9 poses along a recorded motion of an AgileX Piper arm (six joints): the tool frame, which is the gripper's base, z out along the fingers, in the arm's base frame.
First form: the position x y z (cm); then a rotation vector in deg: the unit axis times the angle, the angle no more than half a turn.
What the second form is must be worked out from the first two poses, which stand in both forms.
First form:
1: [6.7 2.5 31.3 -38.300 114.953 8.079]
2: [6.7 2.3 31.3 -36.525 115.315 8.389]
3: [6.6 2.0 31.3 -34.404 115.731 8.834]
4: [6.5 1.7 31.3 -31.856 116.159 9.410]
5: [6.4 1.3 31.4 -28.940 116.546 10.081]
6: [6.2 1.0 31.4 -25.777 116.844 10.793]
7: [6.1 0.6 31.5 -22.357 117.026 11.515]
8: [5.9 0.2 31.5 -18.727 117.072 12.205]
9: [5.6 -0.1 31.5 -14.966 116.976 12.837]
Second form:
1: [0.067 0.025 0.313 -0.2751 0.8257 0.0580 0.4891]
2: [0.067 0.023 0.313 -0.2625 0.8288 0.0603 0.4905]
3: [0.066 0.020 0.313 -0.2474 0.8323 0.0635 0.4920]
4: [0.065 0.017 0.313 -0.2293 0.8360 0.0677 0.4938]
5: [0.064 0.013 0.314 -0.2085 0.8397 0.0726 0.4962]
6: [0.062 0.010 0.314 -0.1859 0.8429 0.0779 0.4989]
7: [0.061 0.006 0.315 -0.1615 0.8454 0.0832 0.5023]
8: [0.059 0.002 0.315 -0.1355 0.8472 0.0883 0.5061]
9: [0.056 -0.001 0.315 -0.1085 0.8480 0.0931 0.5103]
